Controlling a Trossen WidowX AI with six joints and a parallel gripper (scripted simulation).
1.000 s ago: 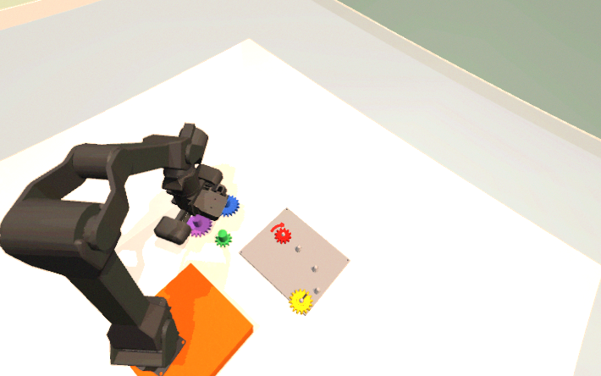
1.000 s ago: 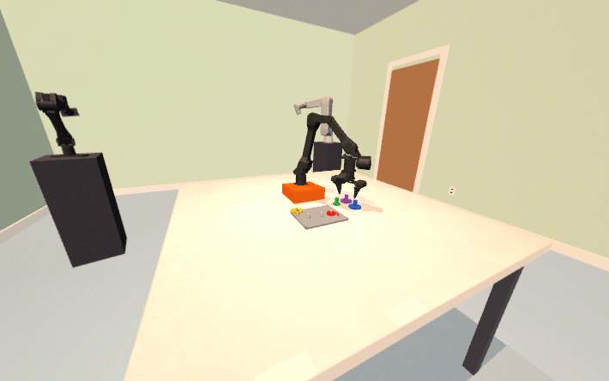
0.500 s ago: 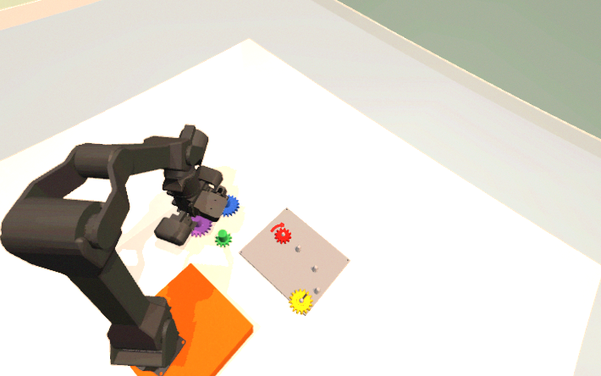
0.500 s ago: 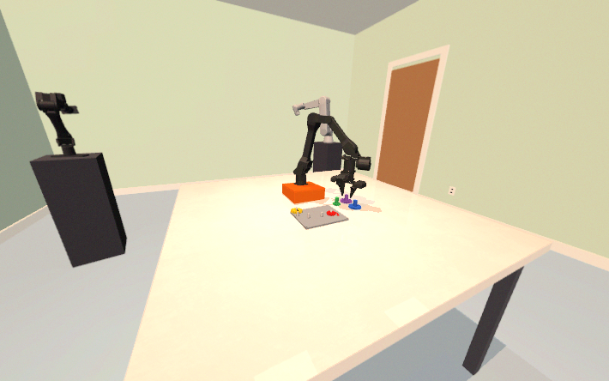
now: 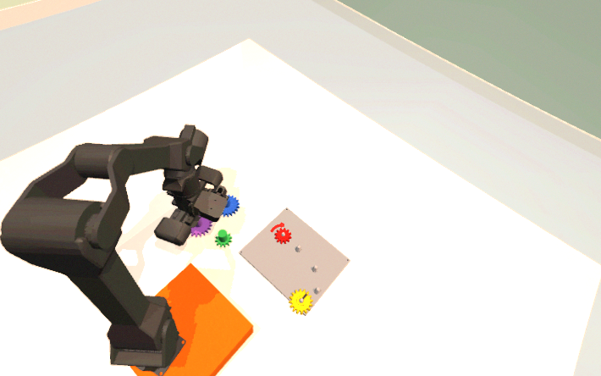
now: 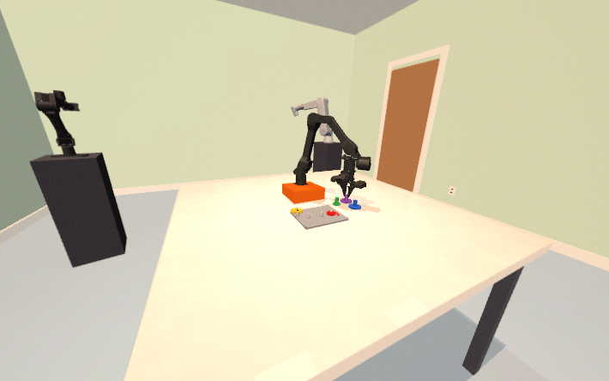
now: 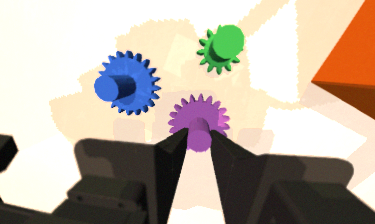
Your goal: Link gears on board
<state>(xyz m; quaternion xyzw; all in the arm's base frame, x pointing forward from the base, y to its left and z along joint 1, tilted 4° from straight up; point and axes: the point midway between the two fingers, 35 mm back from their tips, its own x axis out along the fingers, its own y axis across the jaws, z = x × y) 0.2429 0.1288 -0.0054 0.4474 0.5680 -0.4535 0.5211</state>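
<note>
My gripper tip is 24 cm to the left of the grey board, 6 cm short of it and 2 cm above it. From my gripper tip the other things lie so: small green gear 7 cm to the right, 1 cm below; then blue gear 8 cm ahead, 2 cm to the right, 1 cm below; then purple gear 1 cm below.
</note>
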